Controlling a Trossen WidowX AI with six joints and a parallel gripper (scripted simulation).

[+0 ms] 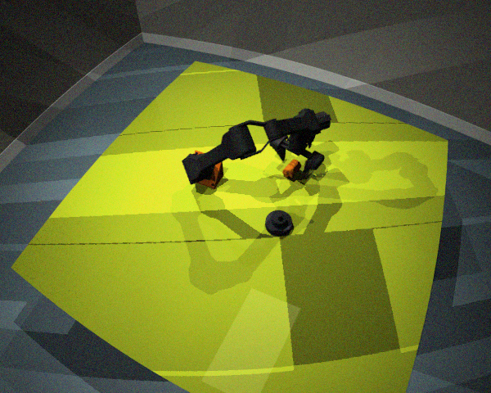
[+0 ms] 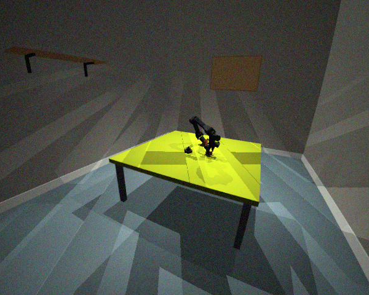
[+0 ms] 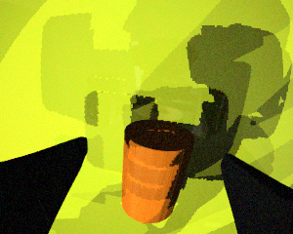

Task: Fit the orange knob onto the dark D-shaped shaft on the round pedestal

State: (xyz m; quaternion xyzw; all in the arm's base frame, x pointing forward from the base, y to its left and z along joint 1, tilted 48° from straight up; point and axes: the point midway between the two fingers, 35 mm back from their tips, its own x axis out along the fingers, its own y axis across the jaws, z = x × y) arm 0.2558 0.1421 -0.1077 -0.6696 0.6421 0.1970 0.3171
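My gripper tip is 2 cm to the left of the orange knob. From my gripper tip the other things lie so: pedestal (23 cm to the right, 5 cm ahead, 1 cm above).
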